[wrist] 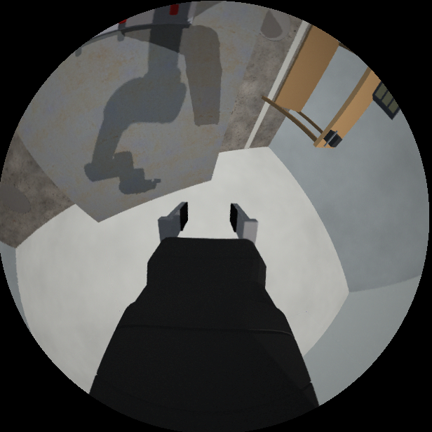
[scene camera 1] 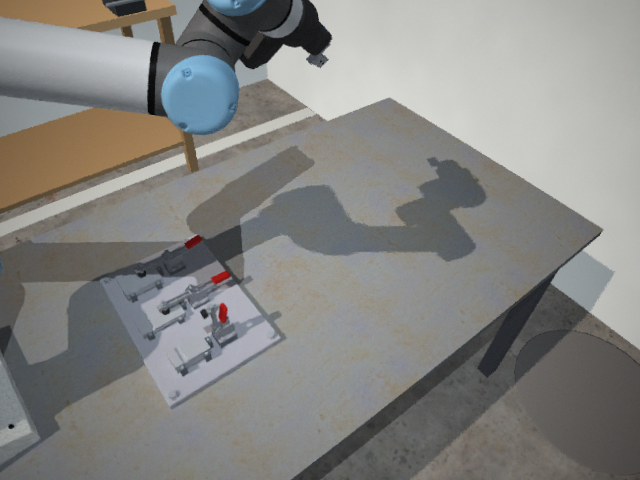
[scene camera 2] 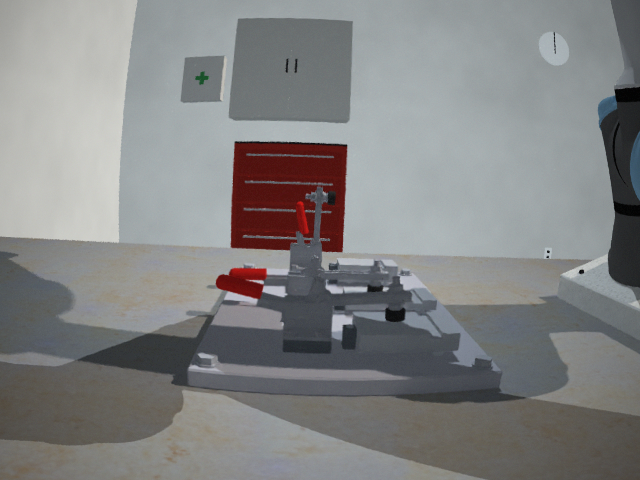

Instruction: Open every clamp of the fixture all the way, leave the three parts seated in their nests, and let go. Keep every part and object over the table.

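Frame: origin at the arm's base, x ahead, y left, z up, level; metres.
Seen in the pictures: gripper, fingertip midpoint: point(scene camera 1: 313, 50).
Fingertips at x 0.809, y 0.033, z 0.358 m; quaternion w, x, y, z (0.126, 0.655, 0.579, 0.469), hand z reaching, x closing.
Pixels of each thing's top centre, then the offset from my fingertips to it. "spot": a spot on its surface instead. Level surfaces: height alone.
- fixture plate at its top centre: point(scene camera 2: 336, 308) point(scene camera 1: 184, 307) dx -0.375, dy -0.056, dz -0.410 m
- middle clamp's handle at a spot on its surface: point(scene camera 2: 255, 273) point(scene camera 1: 215, 275) spot: dx -0.294, dy -0.051, dz -0.375 m
- table at its surface level: dz -0.425 m
The fixture plate point(scene camera 1: 232, 359) point(scene camera 2: 341, 373) carries three red-handled clamps. The clamp nearest scene camera 1 has its handle point(scene camera 1: 222, 312) point(scene camera 2: 302, 218) up and its arm point(scene camera 2: 317, 222) upright, clear of its part point(scene camera 1: 191, 352). The middle clamp's handle point(scene camera 1: 220, 277) point(scene camera 2: 255, 273) lies outward, with its arm point(scene camera 2: 351, 275) over its part. The far clamp in scene camera 1 has its handle point(scene camera 1: 193, 241) point(scene camera 2: 240, 286) outward and slightly raised, its arm point(scene camera 2: 364, 298) nearly level over its part point(scene camera 2: 403, 334). Pad contact is unclear. The parts appear seated. My gripper point(scene camera 1: 316, 60) point(wrist: 208, 211) is open, empty and high, away from the fixture.
The fixture stands on the table point(scene camera 1: 361, 320) point(scene camera 2: 268, 439). The robot's pale base block point(scene camera 1: 15, 413) point(scene camera 2: 578, 281) is on its nest side. A wooden bench point(scene camera 1: 93, 149) point(wrist: 310, 65) stands beyond the table, near the wall. My forearm point(scene camera 1: 72, 67) spans above the table side.
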